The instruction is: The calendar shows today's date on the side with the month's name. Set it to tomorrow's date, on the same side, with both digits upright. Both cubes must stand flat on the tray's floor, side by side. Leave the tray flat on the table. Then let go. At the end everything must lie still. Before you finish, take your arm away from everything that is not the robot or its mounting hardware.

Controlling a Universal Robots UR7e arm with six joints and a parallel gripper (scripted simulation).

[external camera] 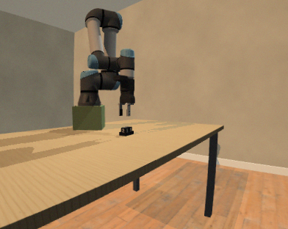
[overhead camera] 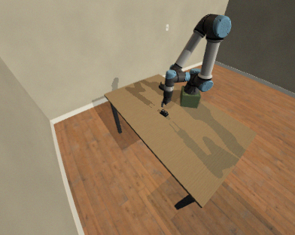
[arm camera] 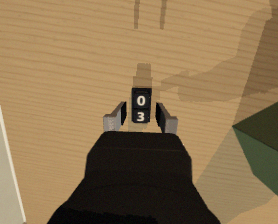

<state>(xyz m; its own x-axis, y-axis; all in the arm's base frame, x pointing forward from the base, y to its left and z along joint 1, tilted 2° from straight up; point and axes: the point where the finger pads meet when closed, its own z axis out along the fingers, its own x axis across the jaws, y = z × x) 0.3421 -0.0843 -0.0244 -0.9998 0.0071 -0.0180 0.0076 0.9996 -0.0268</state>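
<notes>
The black calendar tray is 11 cm below my hand and 2 cm to the left of it.
</notes>
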